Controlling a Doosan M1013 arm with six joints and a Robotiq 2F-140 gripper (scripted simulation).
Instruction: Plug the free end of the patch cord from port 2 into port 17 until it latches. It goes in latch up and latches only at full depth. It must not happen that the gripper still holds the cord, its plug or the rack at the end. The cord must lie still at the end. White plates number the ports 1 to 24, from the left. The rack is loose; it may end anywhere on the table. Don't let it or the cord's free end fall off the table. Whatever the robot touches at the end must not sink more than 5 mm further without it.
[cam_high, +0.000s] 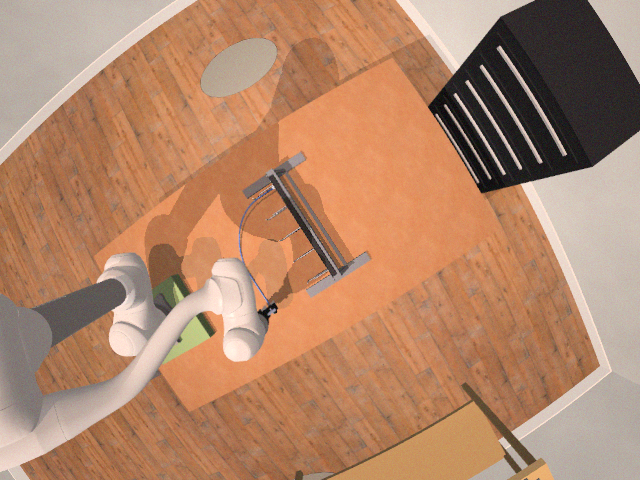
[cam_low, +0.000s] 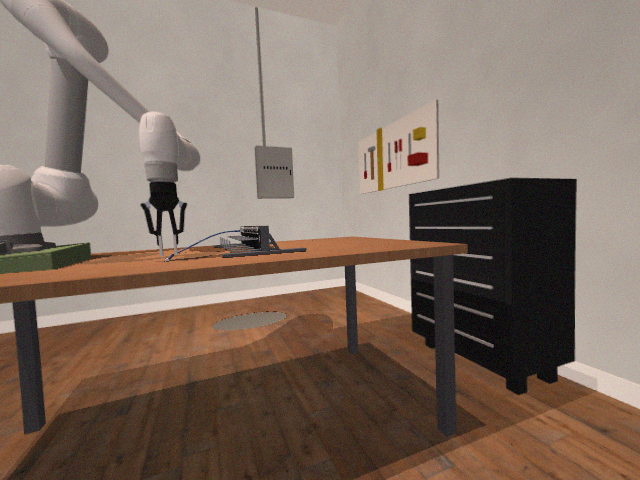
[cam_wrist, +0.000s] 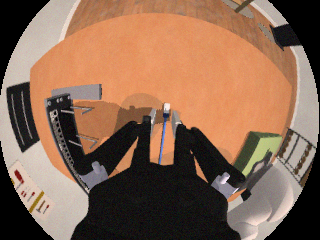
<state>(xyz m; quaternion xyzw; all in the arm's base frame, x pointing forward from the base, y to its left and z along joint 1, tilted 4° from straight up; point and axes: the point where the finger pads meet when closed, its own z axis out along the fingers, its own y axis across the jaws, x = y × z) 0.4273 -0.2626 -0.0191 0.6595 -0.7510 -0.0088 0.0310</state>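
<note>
The pale plug lies 1 cm behind my hand, 1 cm to the right of it and 4 cm below it.
</note>
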